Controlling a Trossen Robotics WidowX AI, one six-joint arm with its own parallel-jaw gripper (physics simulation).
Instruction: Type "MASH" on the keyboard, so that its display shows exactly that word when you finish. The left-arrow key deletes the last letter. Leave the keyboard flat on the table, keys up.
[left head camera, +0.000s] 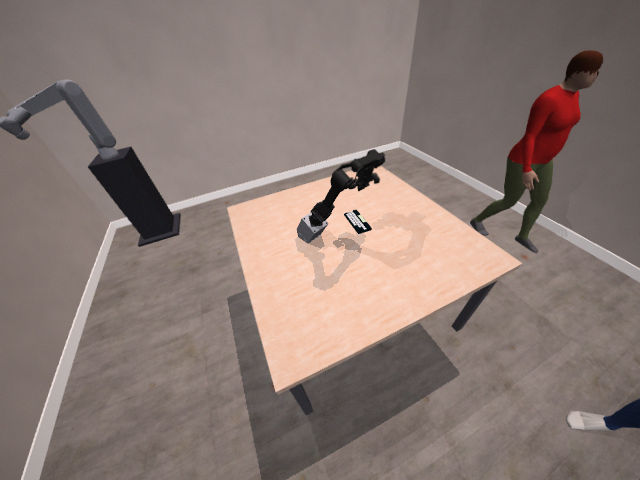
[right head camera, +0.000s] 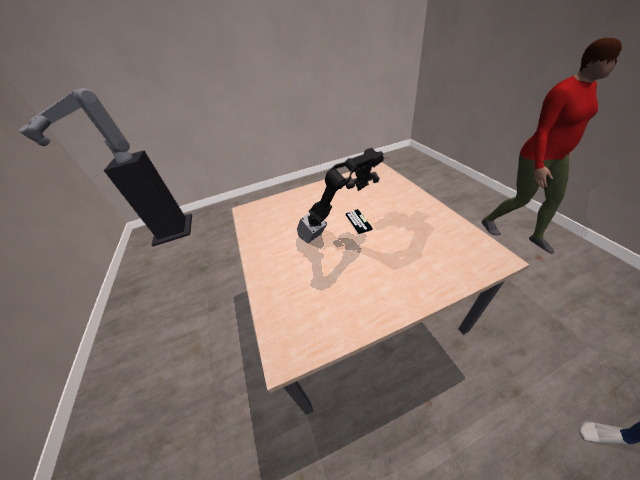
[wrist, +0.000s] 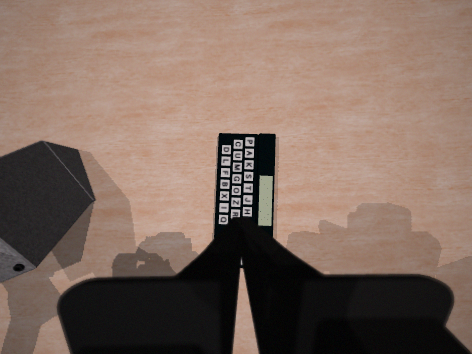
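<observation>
A small black keyboard (left head camera: 357, 221) (right head camera: 358, 221) (wrist: 237, 172) lies flat on the table, keys up. In the wrist view its white letter keys stand in three columns, with letters such as P, A, K, S, T, J, H legible. Its pale green display (wrist: 265, 200) shows no word that I can make out. My gripper (wrist: 240, 224) is shut and empty. It is above the table, and in the wrist view its tips overlap the lower end of the keyboard, hiding the keys there. In both head views the fingertips are too small to tell apart.
The arm's grey base (left head camera: 311, 227) (right head camera: 311, 228) (wrist: 45, 200) stands on the wooden table (left head camera: 361, 310) (right head camera: 361, 310) beside the keyboard. A grey arm on a black pedestal (left head camera: 135, 196) (right head camera: 147, 196) stands beyond the table. A person in red (left head camera: 550, 129) (right head camera: 566, 118) is at the right.
</observation>
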